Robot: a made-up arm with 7 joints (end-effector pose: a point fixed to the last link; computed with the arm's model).
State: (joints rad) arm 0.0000 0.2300 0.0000 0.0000 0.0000 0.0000 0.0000
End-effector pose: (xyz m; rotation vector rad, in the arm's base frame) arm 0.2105 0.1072 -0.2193 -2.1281 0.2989 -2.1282
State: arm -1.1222 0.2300 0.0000 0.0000 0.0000 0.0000 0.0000
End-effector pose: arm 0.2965 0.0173 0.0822 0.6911 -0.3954 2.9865
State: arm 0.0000 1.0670 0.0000 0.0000 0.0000 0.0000 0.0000
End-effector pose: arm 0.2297 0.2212 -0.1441 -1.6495 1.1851 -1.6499
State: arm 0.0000 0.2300 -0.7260 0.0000 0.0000 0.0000 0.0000
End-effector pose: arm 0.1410 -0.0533 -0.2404 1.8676 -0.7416 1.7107
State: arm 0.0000 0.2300 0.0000 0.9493 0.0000 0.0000 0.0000
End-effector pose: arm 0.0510 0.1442 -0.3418 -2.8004 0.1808 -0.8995
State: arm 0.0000 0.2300 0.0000 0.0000 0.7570 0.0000 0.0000
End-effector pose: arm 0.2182 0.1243 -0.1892 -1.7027 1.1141 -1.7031
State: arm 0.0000 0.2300 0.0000 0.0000 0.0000 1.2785 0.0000
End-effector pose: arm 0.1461 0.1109 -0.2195 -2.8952 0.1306 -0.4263
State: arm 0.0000 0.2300 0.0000 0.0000 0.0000 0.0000 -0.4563
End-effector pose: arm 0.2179 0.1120 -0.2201 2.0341 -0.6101 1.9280
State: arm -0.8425 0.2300 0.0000 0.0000 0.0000 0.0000 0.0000
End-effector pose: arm 0.3095 0.0390 0.0006 1.1147 -0.3889 2.9023
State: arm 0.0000 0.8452 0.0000 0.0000 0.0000 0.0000 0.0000
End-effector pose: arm 0.2224 0.1980 -0.1727 -1.7937 0.9812 -1.7940
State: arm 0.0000 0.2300 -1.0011 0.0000 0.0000 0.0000 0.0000
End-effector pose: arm 0.0885 -0.0965 -0.2374 1.6901 -0.8506 1.4892
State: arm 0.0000 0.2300 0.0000 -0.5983 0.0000 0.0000 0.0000
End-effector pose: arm 0.2266 0.0773 -0.0919 -1.4339 0.3444 -2.7131
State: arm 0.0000 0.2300 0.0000 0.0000 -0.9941 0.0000 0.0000
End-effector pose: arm 0.2084 0.0622 -0.2277 1.8439 0.9012 1.8437
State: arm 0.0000 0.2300 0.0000 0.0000 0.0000 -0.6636 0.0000
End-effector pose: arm 0.2299 0.0996 -0.1909 -1.3477 0.3477 -2.7647
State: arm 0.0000 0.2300 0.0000 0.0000 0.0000 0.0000 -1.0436
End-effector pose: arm 0.2290 0.1128 -0.2227 1.6621 -0.8654 1.4551
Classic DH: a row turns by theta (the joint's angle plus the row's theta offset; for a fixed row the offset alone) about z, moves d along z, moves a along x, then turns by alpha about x. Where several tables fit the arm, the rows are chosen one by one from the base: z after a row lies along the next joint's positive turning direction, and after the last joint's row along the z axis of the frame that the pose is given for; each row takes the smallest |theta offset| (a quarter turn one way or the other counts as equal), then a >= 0, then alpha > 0; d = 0 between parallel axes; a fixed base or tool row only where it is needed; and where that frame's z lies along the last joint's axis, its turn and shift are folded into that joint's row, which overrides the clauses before.
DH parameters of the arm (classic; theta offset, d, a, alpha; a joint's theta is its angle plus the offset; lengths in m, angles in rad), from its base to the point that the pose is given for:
base (fixed): -0.071 -0.0147 -0.0005 -1.3004
joint 1: -1.3111 0.0797 -0.001 -1.5708
joint 2: 1.2915 0.007 0.0092 1.5708
joint 3: 1.5708 -0.1299 0.0279 -1.5708
joint 4: -1.5708 -0.0206 0.0034 -1.5708
joint 5: 0 0.1779 -0.0094 1.5708
joint 6: 1.5708 0.0078 0.0566 1.5708
joint 7: -1.5706 -0.03 -0.0134 -1.3207
tool (fixed): -1.5709 -0.0148 0 0

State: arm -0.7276 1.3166 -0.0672 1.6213 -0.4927 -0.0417 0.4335
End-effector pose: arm 0.1052 0.3905 -0.1046 -1.2582 -0.4657 -0.8143
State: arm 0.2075 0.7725 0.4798 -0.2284 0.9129 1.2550 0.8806
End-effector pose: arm 0.1341 0.2412 -0.0751 -0.4462 0.2807 -0.1425
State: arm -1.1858 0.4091 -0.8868 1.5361 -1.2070 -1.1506 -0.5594
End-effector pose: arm 0.3159 0.1322 -0.1717 1.1238 -0.6602 2.7221
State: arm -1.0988 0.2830 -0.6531 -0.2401 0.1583 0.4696 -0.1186
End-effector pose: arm 0.2274 -0.0939 0.0268 0.9080 -1.4565 2.4886
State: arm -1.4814 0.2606 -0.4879 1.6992 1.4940 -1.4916 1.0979
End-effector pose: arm 0.3221 0.0299 -0.1304 0.2892 -1.5912 2.4360
